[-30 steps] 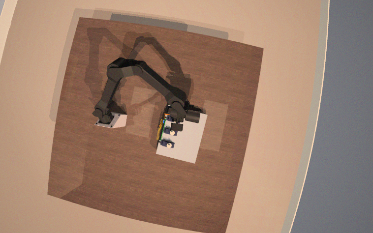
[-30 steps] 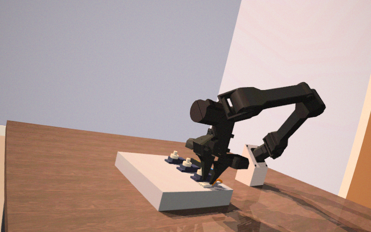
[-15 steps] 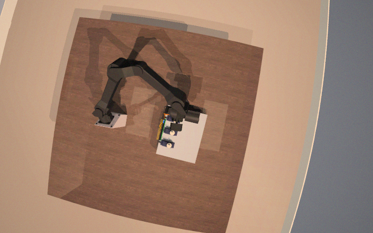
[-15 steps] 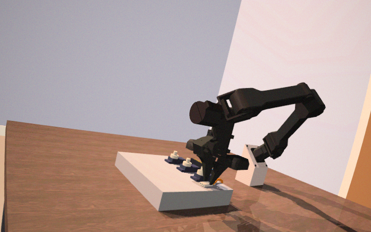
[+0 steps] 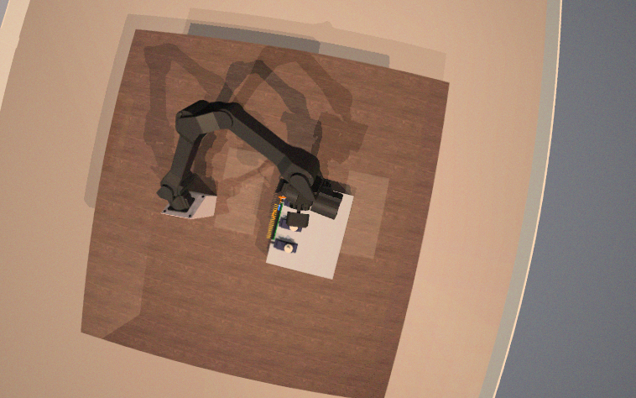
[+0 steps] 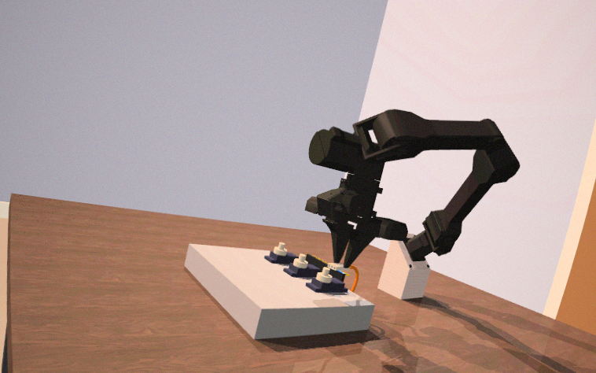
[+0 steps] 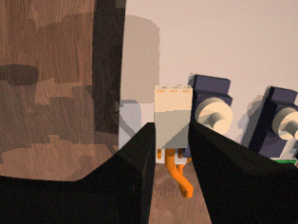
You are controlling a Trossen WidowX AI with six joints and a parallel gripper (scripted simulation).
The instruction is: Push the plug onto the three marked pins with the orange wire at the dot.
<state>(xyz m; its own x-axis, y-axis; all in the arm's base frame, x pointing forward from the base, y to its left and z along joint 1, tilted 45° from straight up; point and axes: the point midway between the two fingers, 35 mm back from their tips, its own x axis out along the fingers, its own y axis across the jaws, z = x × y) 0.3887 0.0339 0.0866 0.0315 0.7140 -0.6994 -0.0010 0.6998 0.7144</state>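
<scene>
Right now my gripper tip is 8 cm past the blue band, 5 cm to the left of it and 3 cm above it. Also, from my gripper tip: holder: 12 cm to the right, 8 cm below, 8 cm ahead.
</scene>
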